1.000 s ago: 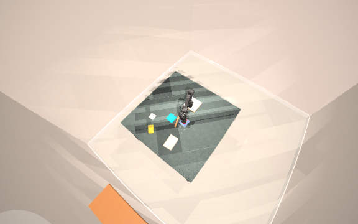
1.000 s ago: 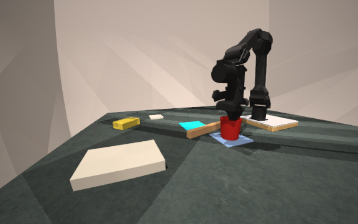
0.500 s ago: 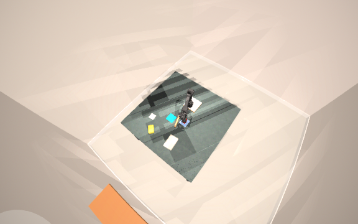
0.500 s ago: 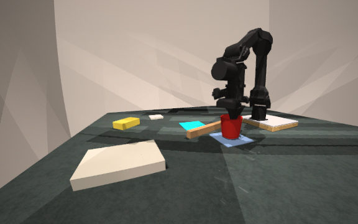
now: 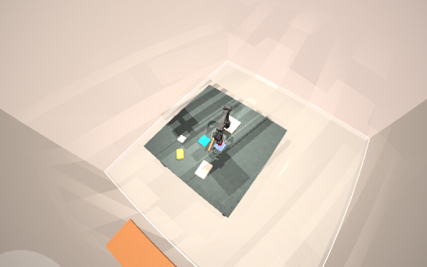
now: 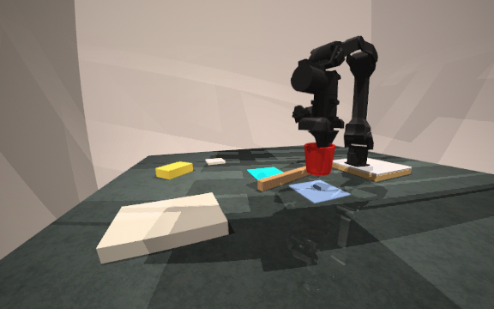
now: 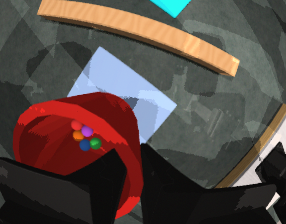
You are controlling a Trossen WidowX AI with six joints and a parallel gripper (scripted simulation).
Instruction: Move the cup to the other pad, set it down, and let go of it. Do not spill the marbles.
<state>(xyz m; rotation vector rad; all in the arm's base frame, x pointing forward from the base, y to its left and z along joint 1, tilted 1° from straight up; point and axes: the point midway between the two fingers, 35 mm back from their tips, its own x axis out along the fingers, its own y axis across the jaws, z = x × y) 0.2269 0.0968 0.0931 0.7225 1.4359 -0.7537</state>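
The red cup lies 2 cm ahead of my gripper tip and 2 cm to the left of it. Also, from my gripper tip: cyan pad: 11 cm ahead, 16 cm to the right, 9 cm below; wooden bar: 6 cm ahead, 7 cm to the right, 8 cm below; light blue pad: 2 cm ahead, 2 cm to the left, 9 cm below.
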